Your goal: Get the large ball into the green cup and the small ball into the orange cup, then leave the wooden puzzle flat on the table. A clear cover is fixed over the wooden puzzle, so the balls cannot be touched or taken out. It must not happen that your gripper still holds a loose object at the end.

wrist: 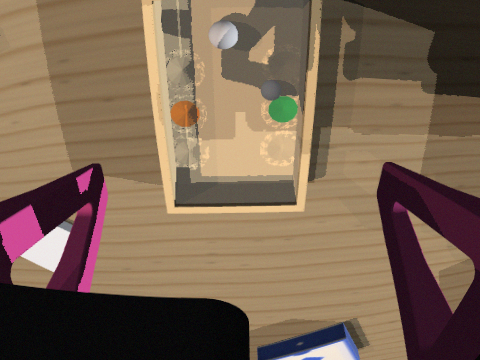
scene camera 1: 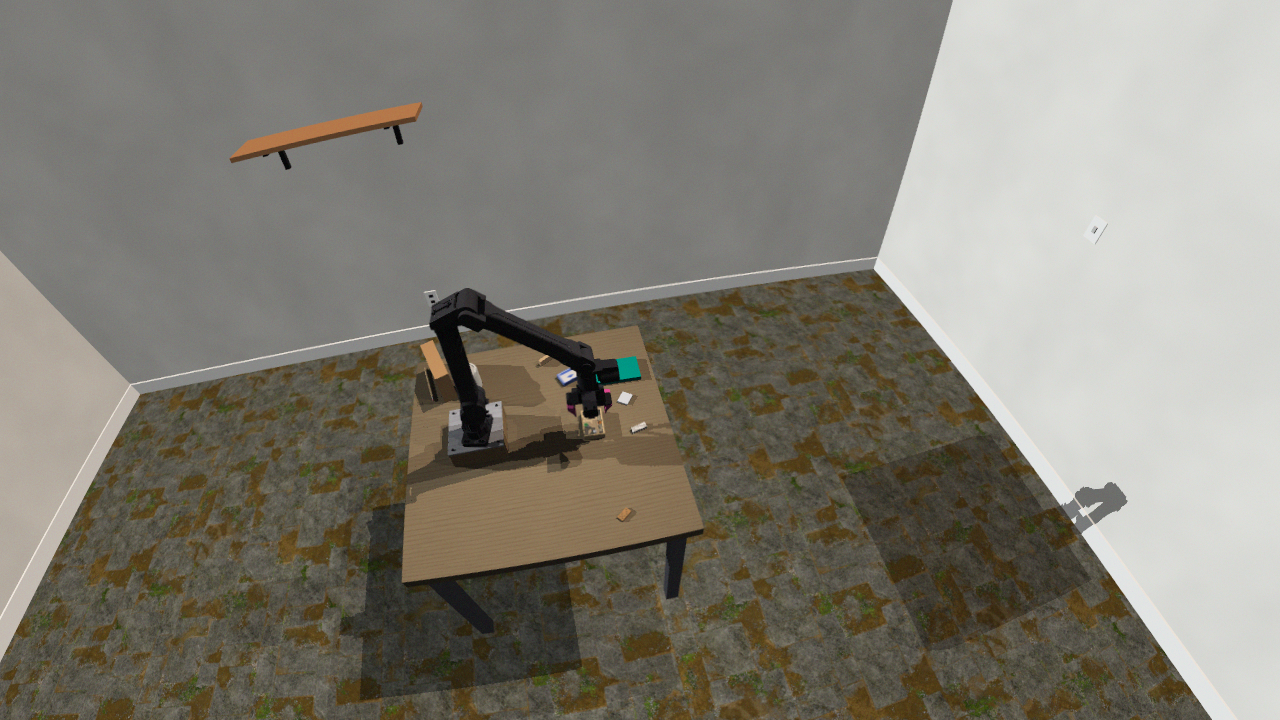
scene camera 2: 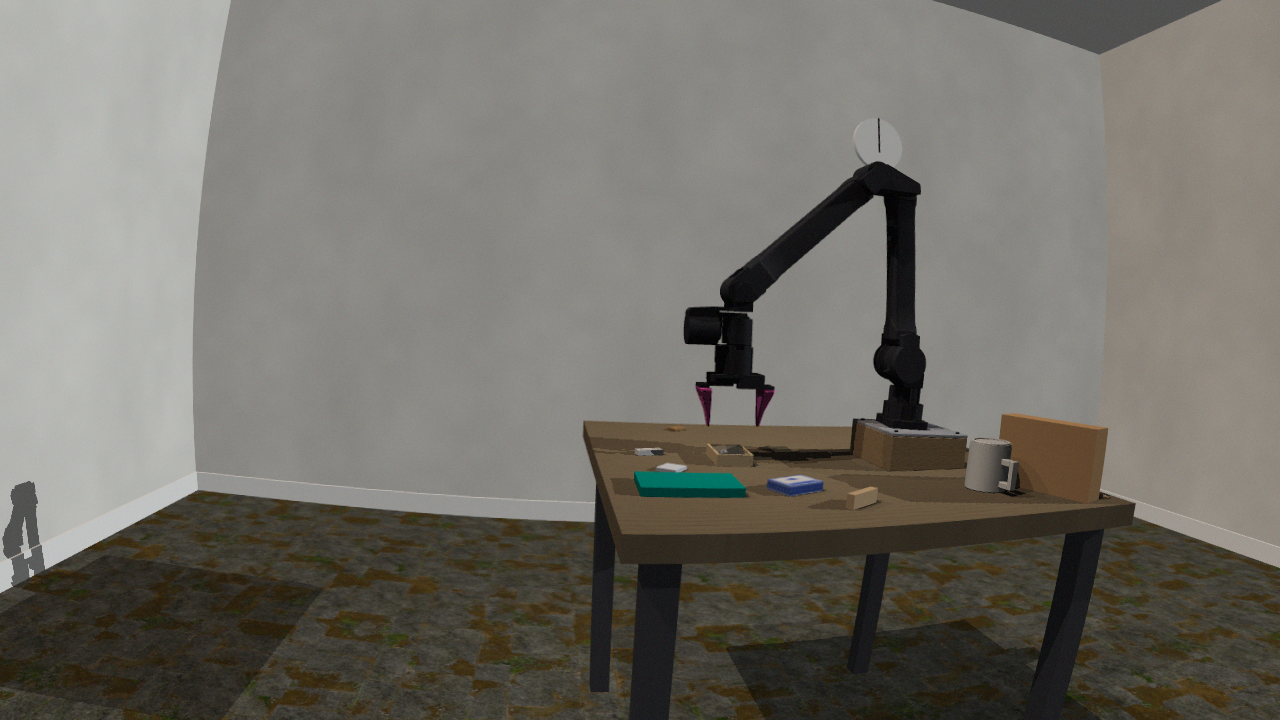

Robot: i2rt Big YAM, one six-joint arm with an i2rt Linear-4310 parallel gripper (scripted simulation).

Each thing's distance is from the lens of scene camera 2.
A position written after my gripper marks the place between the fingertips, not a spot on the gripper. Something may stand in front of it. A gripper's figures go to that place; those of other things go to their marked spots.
my gripper point(scene camera 2: 732, 426): 130 cm
white mug point(scene camera 2: 988, 465): 121 cm
teal book point(scene camera 2: 649, 484): 102 cm
brown box point(scene camera 2: 1064, 459): 124 cm
The marked spots on the white mug and the teal book are 59 cm apart.
